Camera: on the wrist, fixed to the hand. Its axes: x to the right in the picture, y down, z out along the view.
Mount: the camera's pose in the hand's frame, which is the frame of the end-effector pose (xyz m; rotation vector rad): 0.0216 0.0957 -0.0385 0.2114 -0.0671 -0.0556
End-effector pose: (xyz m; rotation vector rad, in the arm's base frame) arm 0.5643 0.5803 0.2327 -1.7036 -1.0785 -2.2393
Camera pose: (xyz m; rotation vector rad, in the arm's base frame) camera 0.5738 0.4933 0.2914 -1.6902 -1.3401 -2.0270
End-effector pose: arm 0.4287 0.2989 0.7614 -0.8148 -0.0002 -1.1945
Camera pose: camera 0.5002 0.2716 0.6889 -0.6717 -0.2022 -1.1962
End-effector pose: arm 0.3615 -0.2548 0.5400 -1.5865 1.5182 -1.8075
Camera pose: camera 0.2834 -0.2903 0.4788 -1.5833 1.2204 -1.8553
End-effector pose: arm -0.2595 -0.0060 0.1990 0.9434 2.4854 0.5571
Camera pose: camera -0.2440 0.0666 0.2738 0.9497 2.5367 0.2437
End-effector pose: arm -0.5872 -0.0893 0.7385 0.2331 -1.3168 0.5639
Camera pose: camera -0.6008 0.0152 0.7350 0.4647 -1.3115 0.6531
